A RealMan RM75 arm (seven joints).
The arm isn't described. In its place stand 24 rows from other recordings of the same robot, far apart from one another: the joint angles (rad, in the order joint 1, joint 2, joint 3, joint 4, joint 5, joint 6, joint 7), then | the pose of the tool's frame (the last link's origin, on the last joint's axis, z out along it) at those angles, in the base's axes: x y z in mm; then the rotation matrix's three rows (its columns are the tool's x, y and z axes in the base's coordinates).
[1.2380 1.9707 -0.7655 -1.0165 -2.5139 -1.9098 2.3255] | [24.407, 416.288, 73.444], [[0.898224, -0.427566, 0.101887], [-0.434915, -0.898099, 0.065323], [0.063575, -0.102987, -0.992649]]
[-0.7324 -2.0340 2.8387 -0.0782 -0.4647 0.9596 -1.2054] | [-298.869, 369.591, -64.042], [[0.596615, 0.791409, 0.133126], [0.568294, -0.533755, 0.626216], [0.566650, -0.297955, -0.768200]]
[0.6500 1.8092 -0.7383 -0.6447 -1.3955 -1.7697 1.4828] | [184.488, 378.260, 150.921], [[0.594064, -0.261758, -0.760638], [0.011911, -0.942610, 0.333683], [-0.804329, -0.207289, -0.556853]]
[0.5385 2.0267 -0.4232 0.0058 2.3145 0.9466 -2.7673] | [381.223, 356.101, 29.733], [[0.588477, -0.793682, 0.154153], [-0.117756, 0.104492, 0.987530], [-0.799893, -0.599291, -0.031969]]
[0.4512 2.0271 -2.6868 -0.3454 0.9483 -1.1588 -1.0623] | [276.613, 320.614, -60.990], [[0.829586, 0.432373, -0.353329], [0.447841, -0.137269, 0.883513], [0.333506, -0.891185, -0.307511]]
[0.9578 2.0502 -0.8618 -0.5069 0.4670 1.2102 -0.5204] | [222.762, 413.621, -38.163], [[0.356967, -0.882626, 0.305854], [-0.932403, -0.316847, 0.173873], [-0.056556, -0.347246, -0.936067]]
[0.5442 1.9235 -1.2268 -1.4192 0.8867 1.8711 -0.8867] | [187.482, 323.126, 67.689], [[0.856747, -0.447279, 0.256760], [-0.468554, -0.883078, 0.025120], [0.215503, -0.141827, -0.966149]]
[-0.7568 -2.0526 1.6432 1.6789 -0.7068 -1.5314 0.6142] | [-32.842, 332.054, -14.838], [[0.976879, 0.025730, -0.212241], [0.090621, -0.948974, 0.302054], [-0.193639, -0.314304, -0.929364]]
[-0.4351 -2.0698 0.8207 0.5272 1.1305 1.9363 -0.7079] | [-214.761, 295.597, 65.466], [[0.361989, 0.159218, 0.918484], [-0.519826, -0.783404, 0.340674], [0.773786, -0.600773, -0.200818]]
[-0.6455 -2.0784 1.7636 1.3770 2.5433 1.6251 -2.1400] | [-149.057, 308.488, -58.390], [[0.834225, -0.046594, -0.549452], [-0.043786, -0.998875, 0.018225], [-0.549683, 0.008855, -0.835327]]
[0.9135 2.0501 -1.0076 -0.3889 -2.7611 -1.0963 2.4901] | [272.987, 387.699, -54.326], [[0.453022, -0.746505, 0.487341], [-0.878616, -0.466459, 0.102224], [0.151014, -0.474496, -0.867207]]
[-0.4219 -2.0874 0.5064 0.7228 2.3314 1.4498 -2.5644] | [-345.290, 294.921, 12.132], [[-0.251918, 0.965321, 0.068505], [0.881376, 0.199626, 0.428166], [0.399642, 0.168242, -0.901100]]
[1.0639 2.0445 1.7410 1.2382 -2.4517 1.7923 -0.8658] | [37.462, 369.093, -7.907], [[0.905654, -0.036953, 0.422404], [-0.067231, -0.996108, 0.057004], [0.418654, -0.080025, -0.904613]]
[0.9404 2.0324 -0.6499 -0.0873 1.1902 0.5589 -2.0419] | [253.964, 444.494, -59.874], [[0.894888, -0.436232, 0.094218], [-0.381571, -0.638375, 0.668492], [-0.231471, -0.634176, -0.737728]]
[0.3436 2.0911 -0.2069 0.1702 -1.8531 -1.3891 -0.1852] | [305.117, 233.349, -90.298], [[0.883534, -0.223500, -0.411600], [0.205079, -0.605469, 0.768992], [-0.421081, -0.763842, -0.489118]]
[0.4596 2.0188 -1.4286 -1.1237 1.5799 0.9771 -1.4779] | [153.294, 384.647, 2.654], [[0.862651, -0.338590, -0.375754], [-0.115205, -0.854893, 0.505852], [-0.492505, -0.393085, -0.776481]]
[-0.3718 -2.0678 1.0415 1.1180 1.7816 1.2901 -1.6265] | [-224.875, 357.464, 45.358], [[0.854658, 0.423960, 0.299697], [0.213390, -0.813066, 0.541654], [0.473313, -0.398976, -0.785362]]
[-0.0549 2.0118 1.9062 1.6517 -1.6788 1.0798 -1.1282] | [228.092, 292.077, 109.959], [[0.757938, -0.622779, -0.194105], [-0.293272, -0.591109, 0.751387], [-0.582685, -0.512579, -0.630667]]
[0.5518 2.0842 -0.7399 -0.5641 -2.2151 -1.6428 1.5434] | [270.915, 293.148, -36.420], [[0.764761, -0.561027, -0.316842], [-0.572521, -0.817288, 0.065268], [-0.295568, 0.131484, -0.946230]]
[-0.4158 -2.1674 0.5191 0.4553 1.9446 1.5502 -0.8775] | [-286.209, 278.765, -45.435], [[0.760504, 0.406129, 0.506649], [0.136451, -0.862793, 0.486795], [0.634835, -0.301077, -0.711574]]
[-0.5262 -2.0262 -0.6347 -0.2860 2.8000 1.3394 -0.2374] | [-224.588, 308.059, -74.461], [[0.701451, 0.271516, 0.658973], [-0.228208, -0.790351, 0.568566], [0.675194, -0.549204, -0.492431]]
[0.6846 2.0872 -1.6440 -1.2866 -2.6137 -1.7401 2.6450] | [168.077, 315.717, -40.891], [[0.640317, -0.458666, 0.616133], [-0.542808, -0.837745, -0.059526], [0.543465, -0.296326, -0.785390]]
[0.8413 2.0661 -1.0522 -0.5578 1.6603 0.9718 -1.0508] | [135.306, 452.044, -15.291], [[0.282266, -0.847356, -0.449793], [-0.630063, -0.517306, 0.579150], [-0.723427, 0.119923, -0.679906]]
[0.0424 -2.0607 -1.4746 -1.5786 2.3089 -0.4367 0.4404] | [-237.196, 325.131, 33.555], [[0.617166, 0.781164, -0.094282], [0.431316, -0.235654, 0.870881], [0.658083, -0.578143, -0.482366]]
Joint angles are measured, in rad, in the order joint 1, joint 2, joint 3, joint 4, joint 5, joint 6, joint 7. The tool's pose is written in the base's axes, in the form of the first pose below.
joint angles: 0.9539 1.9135 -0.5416 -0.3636 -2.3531 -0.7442 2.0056
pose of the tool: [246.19, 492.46, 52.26], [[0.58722, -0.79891, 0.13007], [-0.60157, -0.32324, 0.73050], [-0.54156, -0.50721, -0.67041]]
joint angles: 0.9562 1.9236 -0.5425 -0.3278 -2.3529 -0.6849 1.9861
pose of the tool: [251.83, 491.05, 42.76], [[0.58770, -0.79357, 0.15765], [-0.60632, -0.30296, 0.73525], [-0.53571, -0.52769, -0.65921]]
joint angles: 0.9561 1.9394 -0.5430 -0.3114 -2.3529 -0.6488 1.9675
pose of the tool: [254.28, 488.69, 33.20], [[0.59233, -0.78717, 0.17177], [-0.60891, -0.29776, 0.73524], [-0.52762, -0.54009, -0.65569]]
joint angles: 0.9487 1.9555 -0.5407 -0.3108 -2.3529 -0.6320 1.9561
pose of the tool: [257.24, 485.21, 26.12], [[0.59127, -0.78634, 0.17907], [-0.61239, -0.29329, 0.73414], [-0.52476, -0.54374, -0.65496]]
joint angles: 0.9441 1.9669 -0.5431 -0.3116 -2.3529 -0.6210 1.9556
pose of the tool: [258.69, 482.89, 21.09], [[0.58798, -0.78765, 0.18408], [-0.61635, -0.28891, 0.73256], [-0.52382, -0.54418, -0.65534]]
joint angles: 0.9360 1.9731 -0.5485 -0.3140 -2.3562 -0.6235 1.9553
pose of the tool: [261.48, 479.64, 17.69], [[0.58742, -0.78696, 0.18873], [-0.62344, -0.29136, 0.72555], [-0.51599, -0.54387, -0.66178]]
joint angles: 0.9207 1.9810 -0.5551 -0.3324 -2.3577 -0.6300 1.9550
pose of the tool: [265.41, 476.44, 17.35], [[0.58892, -0.78475, 0.19322], [-0.62511, -0.29077, 0.72436], [-0.51226, -0.54737, -0.66180]]
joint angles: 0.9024 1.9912 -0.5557 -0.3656 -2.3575 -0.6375 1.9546
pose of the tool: [268.88, 474.35, 20.23], [[0.59035, -0.78332, 0.19468], [-0.61882, -0.28439, 0.73225], [-0.51822, -0.55275, -0.65262]]
